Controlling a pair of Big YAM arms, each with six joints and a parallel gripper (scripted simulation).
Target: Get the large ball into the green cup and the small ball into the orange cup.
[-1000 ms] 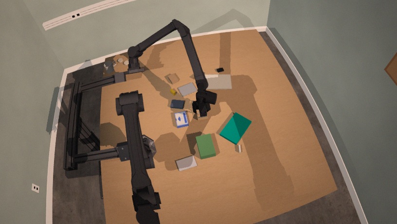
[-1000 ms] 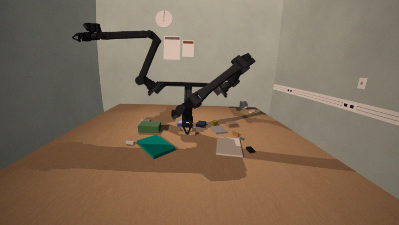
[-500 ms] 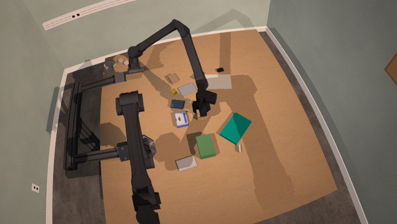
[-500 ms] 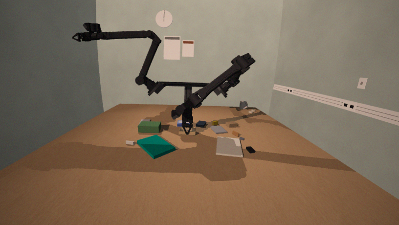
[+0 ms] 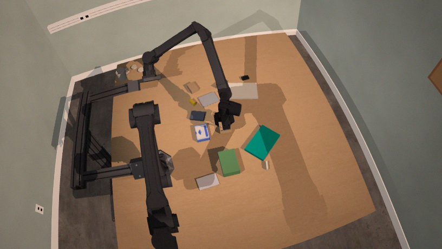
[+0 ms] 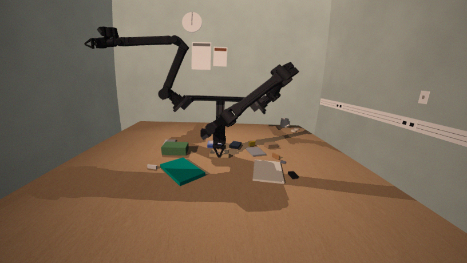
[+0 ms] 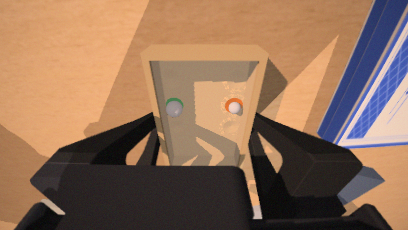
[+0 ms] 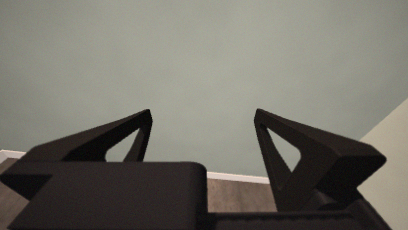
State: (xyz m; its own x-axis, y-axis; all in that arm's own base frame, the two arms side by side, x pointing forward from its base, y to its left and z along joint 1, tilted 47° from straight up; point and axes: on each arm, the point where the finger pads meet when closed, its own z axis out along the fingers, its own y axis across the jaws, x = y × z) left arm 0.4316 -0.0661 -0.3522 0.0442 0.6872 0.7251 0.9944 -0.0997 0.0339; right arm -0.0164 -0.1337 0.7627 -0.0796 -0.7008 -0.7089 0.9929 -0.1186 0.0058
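Now: the covered wooden puzzle 1 cm below my left hand. From my left hand the other things lie so: grey pad (23 cm to the left, 5 cm behind, 1 cm below); then blue-and-white box (14 cm behind, 2 cm to the right); then navy block (15 cm behind, 11 cm to the left).
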